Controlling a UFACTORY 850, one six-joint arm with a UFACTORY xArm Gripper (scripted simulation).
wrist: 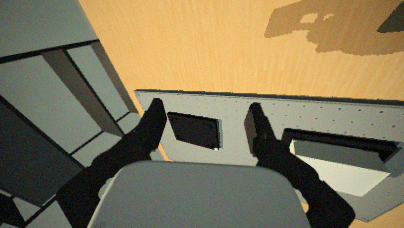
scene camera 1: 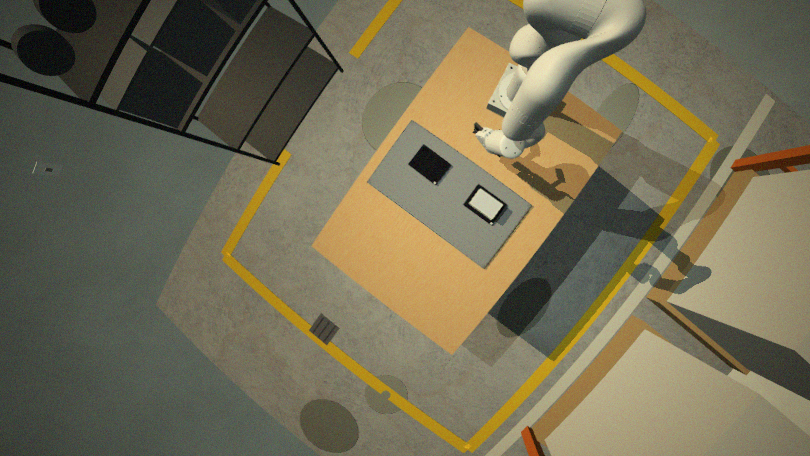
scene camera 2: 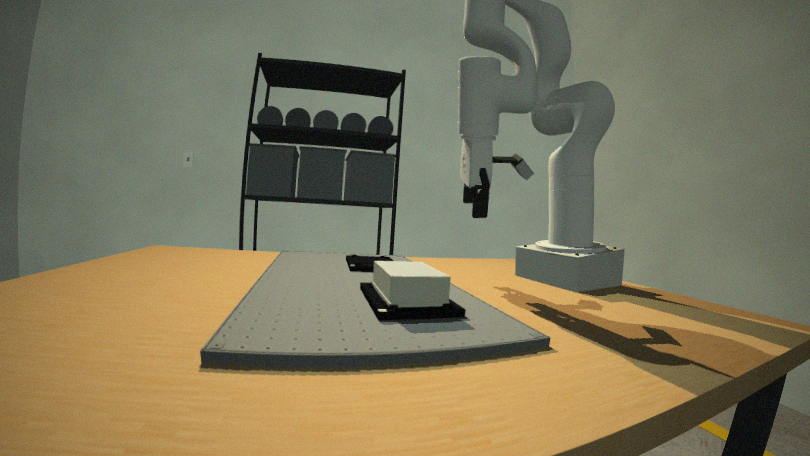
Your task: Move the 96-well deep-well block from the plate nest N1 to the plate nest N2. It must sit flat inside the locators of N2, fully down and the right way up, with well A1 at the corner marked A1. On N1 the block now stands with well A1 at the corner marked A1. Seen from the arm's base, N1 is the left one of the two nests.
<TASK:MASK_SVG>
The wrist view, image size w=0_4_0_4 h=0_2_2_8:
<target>gripper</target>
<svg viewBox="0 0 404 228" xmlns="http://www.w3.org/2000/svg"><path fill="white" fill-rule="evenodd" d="M55 196L72 228L348 228L356 217L353 208L324 180L321 181L319 179L319 174L312 166L291 153L290 147L286 142L276 139L268 117L265 117L262 107L258 102L250 104L244 120L250 153L258 159L256 166L152 160L150 153L151 151L155 152L159 147L167 122L163 101L160 98L153 98L135 131L125 134L121 138L121 143L96 156L91 166L87 166L59 188ZM294 189L299 190L307 201L309 209L306 213ZM113 178L102 199L100 199L98 196L100 189L109 178Z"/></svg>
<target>96-well deep-well block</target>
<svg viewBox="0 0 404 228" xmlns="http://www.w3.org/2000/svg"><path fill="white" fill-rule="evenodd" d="M290 144L290 152L312 166L319 174L319 178L329 184L333 190L363 196L390 174L377 152L293 139Z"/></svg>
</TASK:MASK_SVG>
